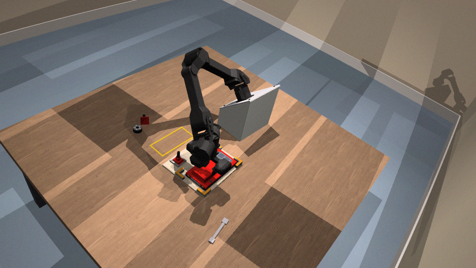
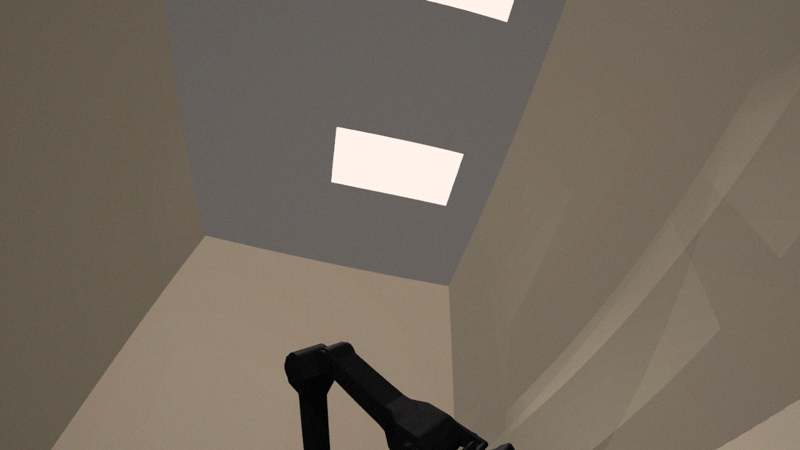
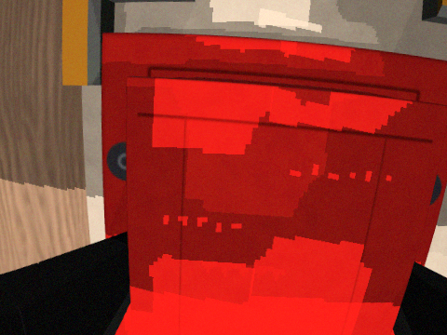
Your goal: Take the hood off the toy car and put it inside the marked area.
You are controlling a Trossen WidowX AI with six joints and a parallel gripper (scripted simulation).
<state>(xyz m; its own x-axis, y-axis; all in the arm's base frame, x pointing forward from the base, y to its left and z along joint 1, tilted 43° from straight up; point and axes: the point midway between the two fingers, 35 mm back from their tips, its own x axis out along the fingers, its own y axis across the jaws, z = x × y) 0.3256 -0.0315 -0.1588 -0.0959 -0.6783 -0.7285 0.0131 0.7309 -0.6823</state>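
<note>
Now: gripper tip 130 mm to the left of the red-and-black post and 20 mm short of it. Round my gripper tip: wheel (380 mm to the right, 30 mm below, 30 mm ahead); then grey bar (200 mm to the left, 160 mm ahead, 30 mm below); then red hood (right at my gripper tip).
</note>
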